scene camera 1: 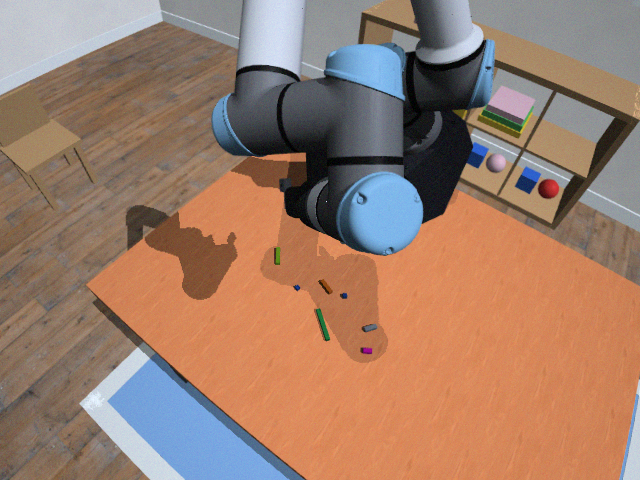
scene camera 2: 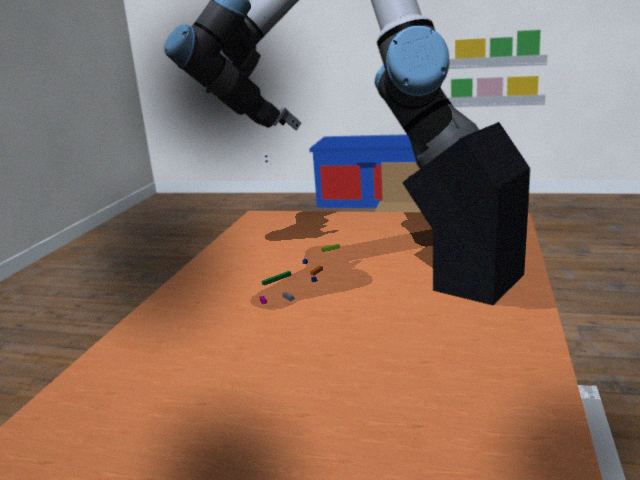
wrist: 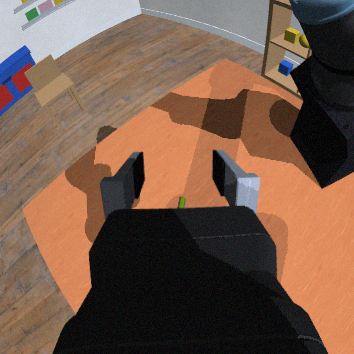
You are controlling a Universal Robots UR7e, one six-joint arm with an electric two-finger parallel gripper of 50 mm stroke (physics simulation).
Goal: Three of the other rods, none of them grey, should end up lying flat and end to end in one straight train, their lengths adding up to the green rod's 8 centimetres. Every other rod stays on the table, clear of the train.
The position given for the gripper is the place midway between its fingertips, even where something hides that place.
In view: the gripper (scene camera 2: pixel 291 124).
The gripper shows as well in scene camera 1 (scene camera 1: pixel 298 184) and in the wrist view (wrist: pixel 177 164).
